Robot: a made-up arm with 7 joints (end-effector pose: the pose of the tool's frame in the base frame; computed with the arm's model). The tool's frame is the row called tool.
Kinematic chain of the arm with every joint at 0, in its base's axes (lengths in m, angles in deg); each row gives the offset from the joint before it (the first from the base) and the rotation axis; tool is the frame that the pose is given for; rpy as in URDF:
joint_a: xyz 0 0 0.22 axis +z
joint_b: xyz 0 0 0 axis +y
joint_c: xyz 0 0 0.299 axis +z
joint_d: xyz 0.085 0 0 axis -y
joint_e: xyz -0.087 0 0.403 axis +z
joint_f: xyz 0 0 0 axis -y
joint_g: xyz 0.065 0 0 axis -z
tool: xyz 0 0 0 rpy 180 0 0
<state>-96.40 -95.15 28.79 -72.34 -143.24 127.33 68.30</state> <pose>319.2 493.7 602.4 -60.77 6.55 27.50</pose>
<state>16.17 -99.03 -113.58 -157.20 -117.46 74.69 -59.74</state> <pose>200.5 -272.3 81.4 -152.83 -79.23 22.05</pose>
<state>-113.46 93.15 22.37 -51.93 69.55 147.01 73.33</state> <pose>-167.7 -616.4 -172.1 72.85 99.68 -12.87</pose>
Working (the frame after each row of the table, in the pose's form):
after joint_a: 0.0 0.0 220.0 0.00 0.00 -113.46
after joint_b: 0.0 0.0 220.0 88.96 58.37 -84.20
after joint_c: -118.9 -273.9 203.6 94.01 38.15 -68.55
after joint_d: -87.5 -282.8 125.1 123.88 68.94 -22.13
after joint_e: -116.1 -600.8 -135.7 139.18 -13.84 8.70
after joint_f: -116.1 -600.8 -135.7 57.51 -63.26 -157.39
after joint_g: -167.7 -616.4 -172.1 -64.39 12.59 97.52

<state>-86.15 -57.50 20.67 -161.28 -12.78 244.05 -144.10</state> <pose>122.7 -135.8 463.3 17.35 48.91 -43.64</pose>
Working (the frame after each row of the table, in the pose's form):
after joint_a: 0.0 0.0 220.0 0.00 0.00 -86.15
after joint_b: 0.0 0.0 220.0 -42.92 -45.91 -78.24
after joint_c: -16.9 251.6 380.7 -48.59 -36.07 -59.65
after joint_d: 15.9 211.0 447.7 58.63 98.58 -66.32
after joint_e: 117.6 -187.9 424.7 48.51 107.17 -74.25
after joint_f: 117.6 -187.9 424.7 -85.51 -97.21 -1.69
after joint_g: 122.7 -135.8 463.3 -137.18 59.33 66.50

